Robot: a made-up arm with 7 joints.
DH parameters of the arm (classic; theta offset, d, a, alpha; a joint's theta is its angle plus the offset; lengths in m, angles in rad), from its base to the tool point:
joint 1: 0 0.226 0 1.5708
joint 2: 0 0.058 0 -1.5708
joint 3: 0 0.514 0.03 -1.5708
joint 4: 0 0.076 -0.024 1.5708
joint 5: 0 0.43 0 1.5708
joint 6: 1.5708 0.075 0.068 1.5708
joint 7: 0 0.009 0 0
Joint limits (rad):
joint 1: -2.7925..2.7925
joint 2: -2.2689..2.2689
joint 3: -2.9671..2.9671
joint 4: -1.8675..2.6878
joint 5: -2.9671..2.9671
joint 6: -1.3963..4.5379
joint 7: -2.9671..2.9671
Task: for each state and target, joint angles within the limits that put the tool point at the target. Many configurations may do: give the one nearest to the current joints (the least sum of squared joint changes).
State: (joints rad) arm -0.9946 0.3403 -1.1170 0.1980 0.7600 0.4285 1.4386
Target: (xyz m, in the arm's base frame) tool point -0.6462 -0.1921 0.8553
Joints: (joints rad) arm -0.5699 0.7095 -1.4302 1.0041 0.8331 0.4088 1.4386
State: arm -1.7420 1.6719 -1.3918 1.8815 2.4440 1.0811 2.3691
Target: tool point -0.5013 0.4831 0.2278
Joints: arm -1.6837 1.8072 -1.5637 1.6488 2.4314 1.0463 2.3691
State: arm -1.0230 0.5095 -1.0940 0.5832 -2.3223 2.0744 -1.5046
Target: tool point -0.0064 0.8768 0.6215
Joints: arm -1.5948 1.3438 -1.0075 0.2088 -2.1900 1.7191 -1.5046
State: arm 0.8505 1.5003 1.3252 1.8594 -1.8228 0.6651 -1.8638
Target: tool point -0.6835 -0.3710 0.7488
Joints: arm 0.9368 1.0278 1.0698 0.9642 -1.7156 0.5306 -1.8638
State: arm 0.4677 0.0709 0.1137 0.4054 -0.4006 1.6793 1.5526
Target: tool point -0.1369 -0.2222 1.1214
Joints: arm 0.8092 0.1760 0.2222 -0.0267 -0.3042 1.9175 1.5526
